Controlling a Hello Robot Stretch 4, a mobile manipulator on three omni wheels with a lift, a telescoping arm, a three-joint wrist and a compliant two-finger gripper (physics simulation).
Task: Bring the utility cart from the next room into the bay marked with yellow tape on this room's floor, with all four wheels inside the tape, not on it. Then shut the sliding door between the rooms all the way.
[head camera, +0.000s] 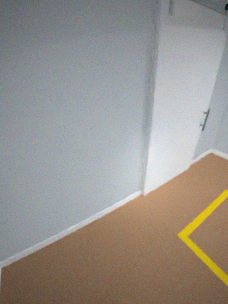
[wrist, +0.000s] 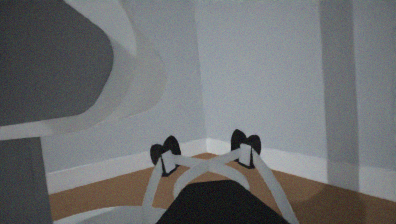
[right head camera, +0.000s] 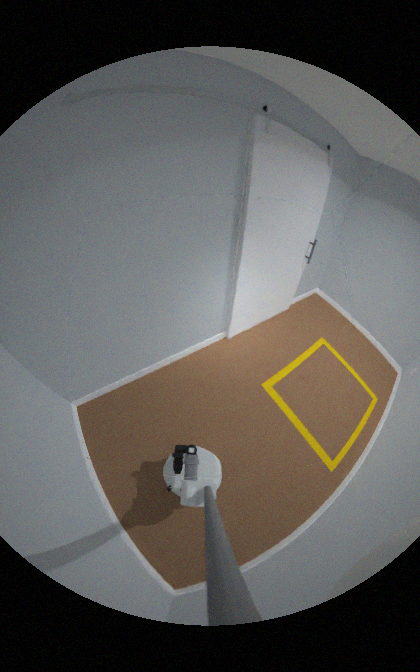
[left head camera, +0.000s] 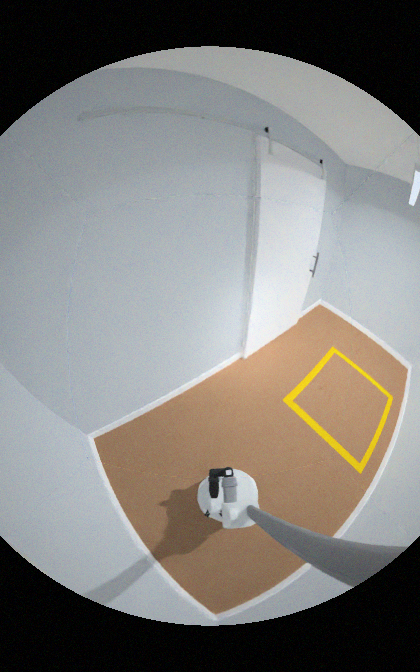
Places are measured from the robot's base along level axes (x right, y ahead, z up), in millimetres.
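Pixels of known places: gripper, between the fingertips: (wrist: 205, 145).
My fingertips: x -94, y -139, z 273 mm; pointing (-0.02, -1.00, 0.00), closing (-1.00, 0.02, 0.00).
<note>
Behind a point stands the place of what it marks.
The sliding door (head camera: 185, 95) {x 706, y 1594, z 1271 mm} (left head camera: 285, 240) (right head camera: 275, 215) is a white panel hanging against the grey-blue wall, with a dark bar handle (head camera: 205, 120) {x 1163, y 1820, z 904 mm} (left head camera: 314, 265) (right head camera: 311, 251) near its right edge. No opening shows beside it. The yellow tape (head camera: 205, 213) {x 1051, y 1038, z -27 mm} (left head camera: 325, 435) (right head camera: 300, 426) outlines a four-sided bay on the brown floor, right of and in front of the door; no cart stands inside it. The utility cart does not show. My gripper (wrist: 205, 145) {x -94, y -139, z 273 mm} is open, its two dark fingertips apart with nothing between them.
My round white base (left head camera: 250, 487) (right head camera: 212, 467) stands left of the bay, near the room's left end. Walls with white skirting (head camera: 75, 228) {x -545, y 843, z 14 mm} surround the floor. The wrist view shows a room corner beyond the fingertips. My shadow (left head camera: 187, 522) falls on the floor and wall.
</note>
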